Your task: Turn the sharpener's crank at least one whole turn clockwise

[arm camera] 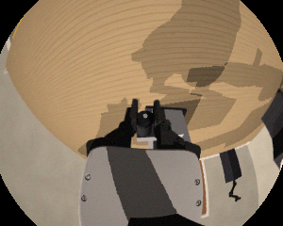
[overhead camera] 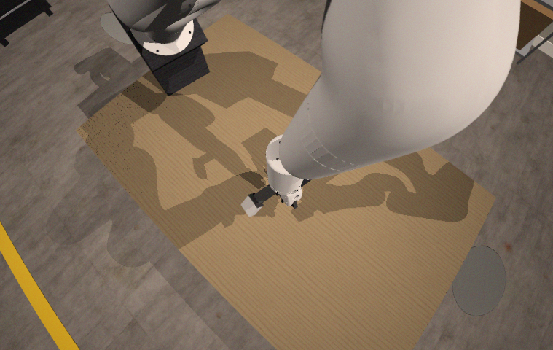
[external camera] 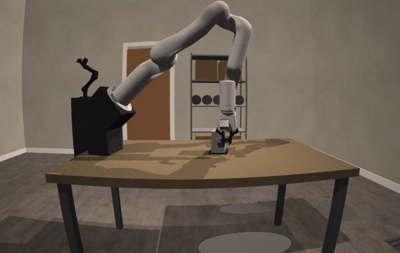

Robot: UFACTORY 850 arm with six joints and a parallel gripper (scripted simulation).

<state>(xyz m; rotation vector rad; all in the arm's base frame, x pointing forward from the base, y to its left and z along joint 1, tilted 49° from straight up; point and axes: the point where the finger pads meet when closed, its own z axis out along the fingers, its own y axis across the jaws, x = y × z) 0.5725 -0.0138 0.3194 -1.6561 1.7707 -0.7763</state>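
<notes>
The dark crank knob is 20 mm to the left of my hand.
</notes>
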